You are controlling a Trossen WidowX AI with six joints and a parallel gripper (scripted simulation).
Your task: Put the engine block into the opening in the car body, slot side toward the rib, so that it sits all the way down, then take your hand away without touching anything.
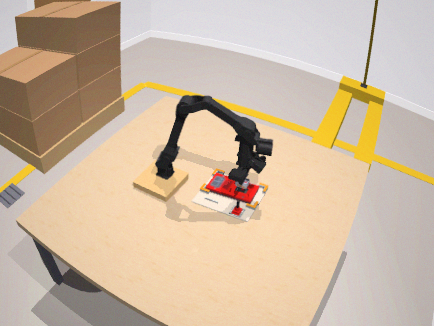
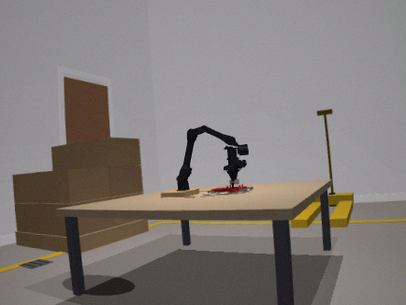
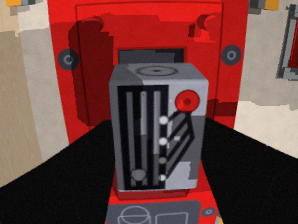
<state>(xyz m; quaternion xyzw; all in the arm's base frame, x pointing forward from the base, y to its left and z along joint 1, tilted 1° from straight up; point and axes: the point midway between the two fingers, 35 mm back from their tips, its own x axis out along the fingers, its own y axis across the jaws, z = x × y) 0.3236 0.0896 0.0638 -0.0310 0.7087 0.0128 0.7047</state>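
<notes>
Right now my gripper tip is 1 cm above the grey engine block.
</notes>
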